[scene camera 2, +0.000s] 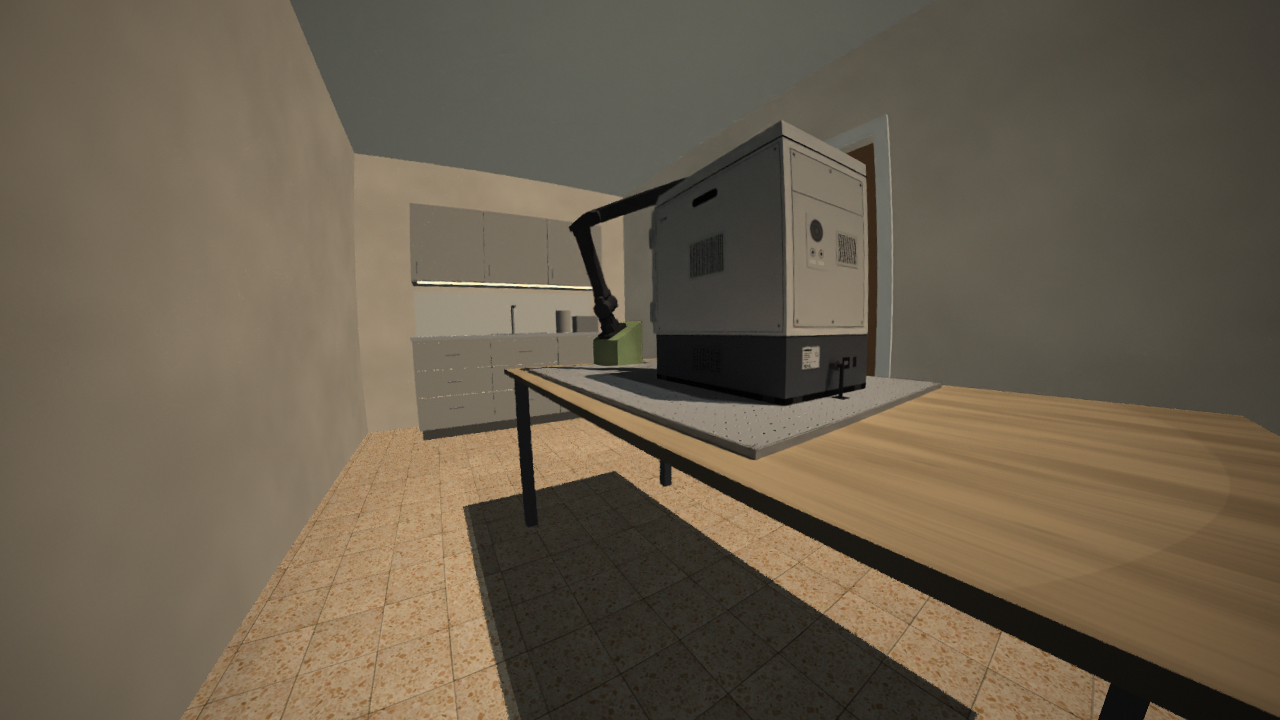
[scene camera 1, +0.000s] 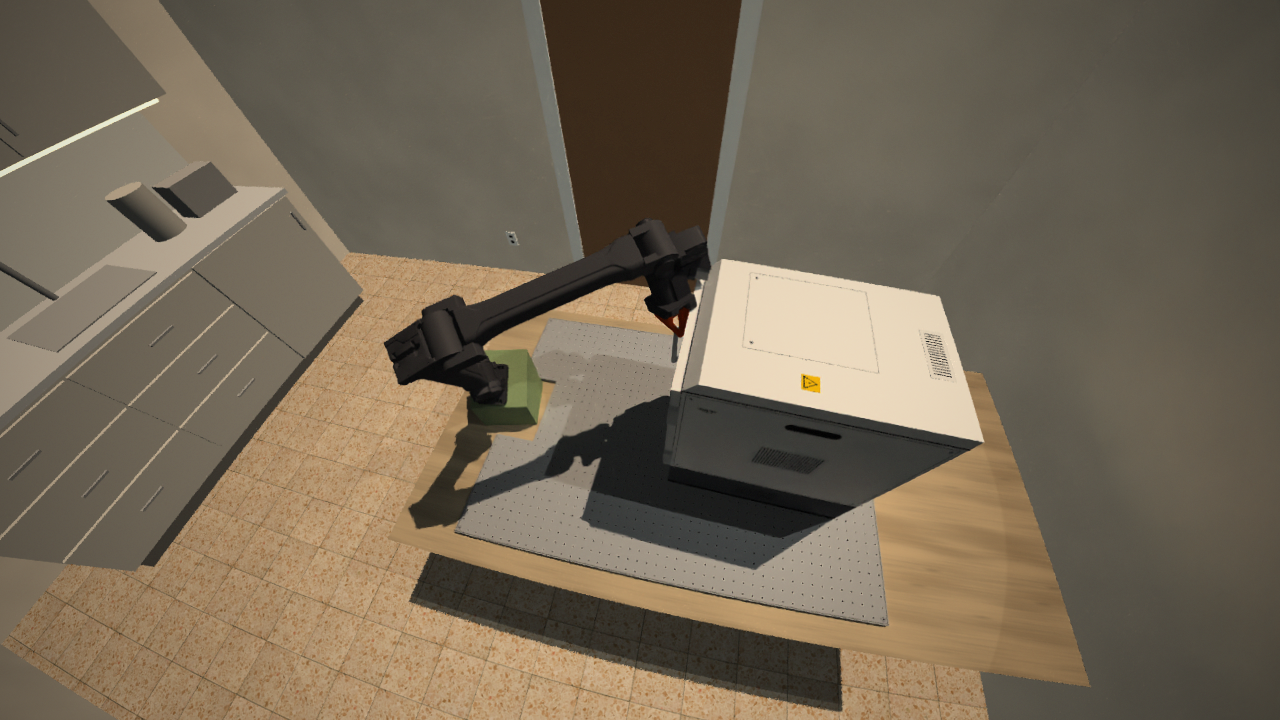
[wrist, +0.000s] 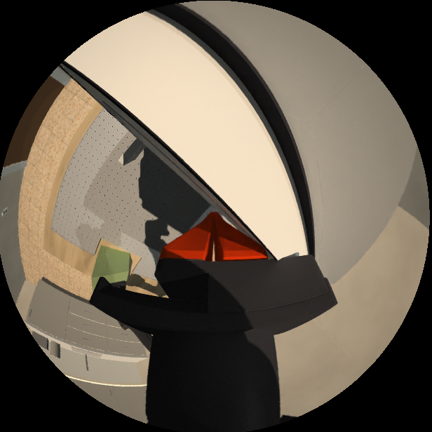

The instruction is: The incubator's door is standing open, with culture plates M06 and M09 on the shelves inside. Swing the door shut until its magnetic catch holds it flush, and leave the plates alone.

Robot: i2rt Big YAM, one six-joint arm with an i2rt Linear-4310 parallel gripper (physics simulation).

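Frame: origin at the arm's base, x back, y right, z up, level; metres.
Seen in the pictures: gripper, between the fingertips: (scene camera 1: pixel 682 335); arm's base, origin of its link: (scene camera 2: pixel 613 332) (scene camera 1: pixel 493 384).
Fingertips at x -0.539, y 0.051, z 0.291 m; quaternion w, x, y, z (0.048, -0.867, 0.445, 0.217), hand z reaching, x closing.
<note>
Pixels of each thing's top centre, then the offset from my fingertips to it. "*": a spot on its surface instead. Level surfaces: height alone.
- white incubator, centre of its top: (scene camera 1: pixel 822 334) (scene camera 2: pixel 745 182) dz +0.117, dx -0.239, dy +0.091 m
- door's handle, a spot on its surface: (scene camera 1: pixel 674 349) * dz -0.184, dx +0.001, dy -0.100 m
- perforated board, height of its surface: dz -0.433 m
- wooden table, height of its surface: dz -0.446 m
The white incubator (scene camera 1: pixel 805 340) (scene camera 2: pixel 725 259) (wrist: pixel 200 100) stands on the perforated board with a dark base. Its door (scene camera 1: pixel 674 420) (wrist: pixel 192 186) lies along its front face, seen nearly edge-on; whether it sits flush cannot be told. The door's handle (scene camera 1: pixel 674 349) (wrist: pixel 132 151) sticks out from the front. My gripper (scene camera 1: pixel 678 331) (wrist: pixel 213 217) is shut and empty, its red fingertips close to the door's front near the top edge; contact cannot be told. In scene camera 2 the gripper is hidden behind the incubator. Plates M06 and M09 do not show.
The perforated board (scene camera 1: pixel 769 573) (scene camera 2: pixel 760 438) (wrist: pixel 95 160) lies on the wooden table (scene camera 1: pixel 1002 573) (scene camera 2: pixel 1074 465). The arm's green base block (scene camera 1: pixel 519 389) (scene camera 2: pixel 619 347) (wrist: pixel 111 264) stands in front of the incubator. Grey cabinets (scene camera 1: pixel 179 358) (scene camera 2: pixel 456 385) stand beyond the table.
</note>
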